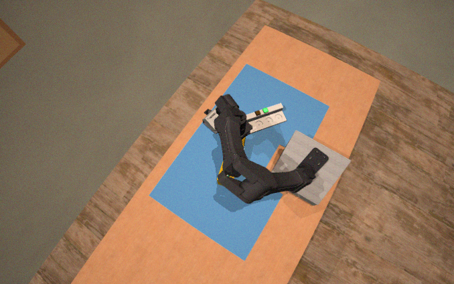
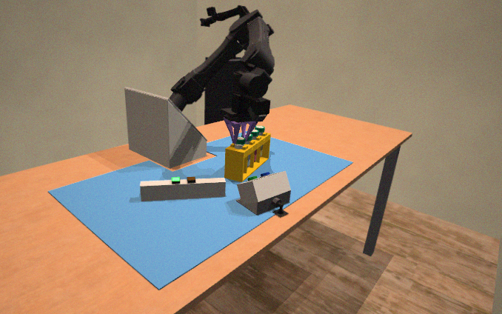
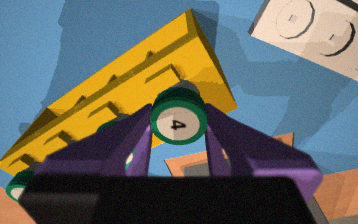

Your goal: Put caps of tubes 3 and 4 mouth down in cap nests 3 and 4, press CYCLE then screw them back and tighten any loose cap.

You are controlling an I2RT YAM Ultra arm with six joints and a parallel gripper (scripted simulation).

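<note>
My gripper is now right at the cap 4. Round my hand: cap 3: 50 mm to the left, 20 mm behind; then blue key: 140 mm ahead, 50 mm below, 30 mm to the right; then cap 2: 100 mm to the left, 40 mm behind.
</note>
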